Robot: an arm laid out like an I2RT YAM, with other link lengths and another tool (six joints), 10 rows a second.
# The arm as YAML. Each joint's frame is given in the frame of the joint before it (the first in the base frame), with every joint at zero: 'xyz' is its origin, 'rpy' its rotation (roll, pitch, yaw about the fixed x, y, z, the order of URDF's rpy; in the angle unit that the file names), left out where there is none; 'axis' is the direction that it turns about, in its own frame. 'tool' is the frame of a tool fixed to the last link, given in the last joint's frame.
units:
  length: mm
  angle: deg
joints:
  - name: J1
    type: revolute
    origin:
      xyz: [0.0, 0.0, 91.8]
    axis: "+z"
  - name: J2
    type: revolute
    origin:
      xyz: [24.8, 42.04, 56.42]
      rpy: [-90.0, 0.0, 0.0]
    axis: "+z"
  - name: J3
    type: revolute
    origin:
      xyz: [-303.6, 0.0, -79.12]
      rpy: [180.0, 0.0, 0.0]
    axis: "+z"
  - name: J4
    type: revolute
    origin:
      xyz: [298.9, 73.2, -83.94]
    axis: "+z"
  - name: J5
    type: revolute
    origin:
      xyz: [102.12, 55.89, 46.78]
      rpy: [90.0, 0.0, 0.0]
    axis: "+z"
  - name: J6
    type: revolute
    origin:
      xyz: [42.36, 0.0, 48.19]
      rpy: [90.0, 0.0, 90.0]
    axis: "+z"
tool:
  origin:
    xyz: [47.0, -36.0, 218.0]
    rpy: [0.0, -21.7, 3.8]
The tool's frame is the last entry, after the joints.
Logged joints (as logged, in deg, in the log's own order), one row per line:
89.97 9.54 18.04 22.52 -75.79 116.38
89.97 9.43 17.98 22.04 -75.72 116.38
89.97 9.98 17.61 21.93 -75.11 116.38
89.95 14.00 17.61 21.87 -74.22 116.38
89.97 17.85 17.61 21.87 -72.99 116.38
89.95 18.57 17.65 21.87 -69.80 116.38
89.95 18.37 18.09 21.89 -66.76 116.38
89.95 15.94 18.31 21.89 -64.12 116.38
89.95 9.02 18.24 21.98 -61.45 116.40
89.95 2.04 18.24 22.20 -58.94 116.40
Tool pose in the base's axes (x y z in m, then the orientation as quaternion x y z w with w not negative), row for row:
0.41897 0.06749 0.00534 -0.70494 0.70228 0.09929 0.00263
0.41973 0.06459 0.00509 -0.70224 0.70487 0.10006 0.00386
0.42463 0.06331 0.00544 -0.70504 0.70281 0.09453 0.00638
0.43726 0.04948 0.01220 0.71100 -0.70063 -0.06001 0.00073
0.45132 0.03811 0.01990 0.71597 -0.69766 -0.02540 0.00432
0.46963 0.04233 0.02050 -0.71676 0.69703 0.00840 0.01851
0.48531 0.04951 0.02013 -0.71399 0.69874 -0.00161 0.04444
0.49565 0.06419 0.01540 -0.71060 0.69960 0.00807 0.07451
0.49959 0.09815 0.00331 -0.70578 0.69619 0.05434 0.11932
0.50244 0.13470 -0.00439 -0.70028 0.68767 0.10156 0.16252
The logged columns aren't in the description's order. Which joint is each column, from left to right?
Columns, left to right: J3, J5, J6, J1, J4, J2.
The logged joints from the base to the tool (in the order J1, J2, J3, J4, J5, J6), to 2 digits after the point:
22.52 116.38 89.97 -75.79 9.54 18.04
22.04 116.38 89.97 -75.72 9.43 17.98
21.93 116.38 89.97 -75.11 9.98 17.61
21.87 116.38 89.95 -74.22 14.00 17.61
21.87 116.38 89.97 -72.99 17.85 17.61
21.87 116.38 89.95 -69.80 18.57 17.65
21.89 116.38 89.95 -66.76 18.37 18.09
21.89 116.38 89.95 -64.12 15.94 18.31
21.98 116.40 89.95 -61.45 9.02 18.24
22.20 116.40 89.95 -58.94 2.04 18.24

